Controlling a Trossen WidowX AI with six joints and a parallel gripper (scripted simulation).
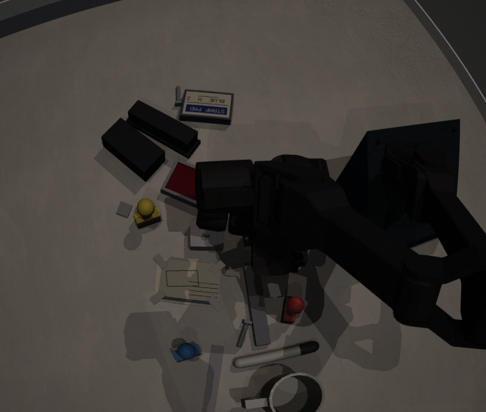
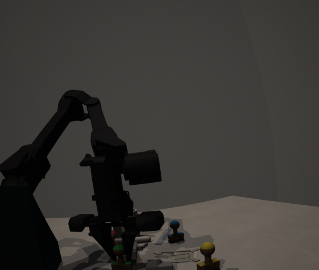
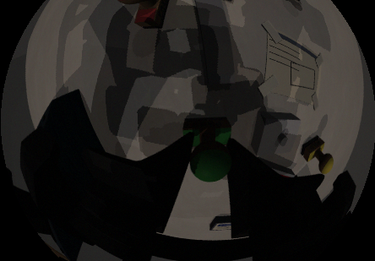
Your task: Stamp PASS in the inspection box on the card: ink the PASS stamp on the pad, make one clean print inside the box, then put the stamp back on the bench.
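My gripper tip is 10 mm above the green-knobbed stamp. Also, from my gripper tip: red stamp: 30 mm behind, 120 mm to the left, 10 mm below; then red ink pad: 80 mm ahead, 100 mm to the right, 20 mm below; then yellow stamp: 160 mm ahead, 60 mm to the right, 10 mm below.
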